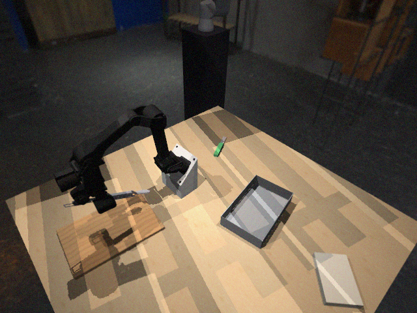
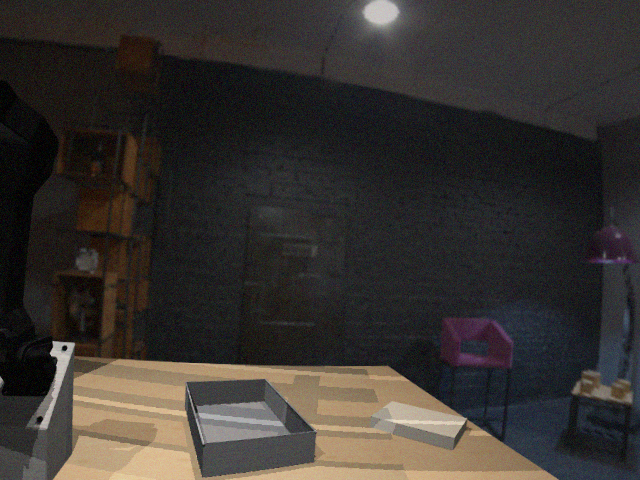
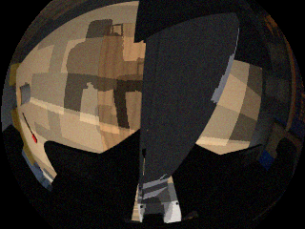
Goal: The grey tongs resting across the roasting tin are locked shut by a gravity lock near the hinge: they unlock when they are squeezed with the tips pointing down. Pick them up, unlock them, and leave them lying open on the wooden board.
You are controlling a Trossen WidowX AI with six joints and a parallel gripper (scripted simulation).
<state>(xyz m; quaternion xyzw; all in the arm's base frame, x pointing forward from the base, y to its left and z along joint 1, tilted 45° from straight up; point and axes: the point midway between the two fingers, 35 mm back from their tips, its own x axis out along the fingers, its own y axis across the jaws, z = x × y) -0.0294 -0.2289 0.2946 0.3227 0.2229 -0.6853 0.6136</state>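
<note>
The wooden board lies 15 cm below my gripper tip. Also, from my gripper tip: white flat block 75 cm ahead, 45 cm to the left, 14 cm below; then grey roasting tin 50 cm to the left, 37 cm ahead, 13 cm below.
</note>
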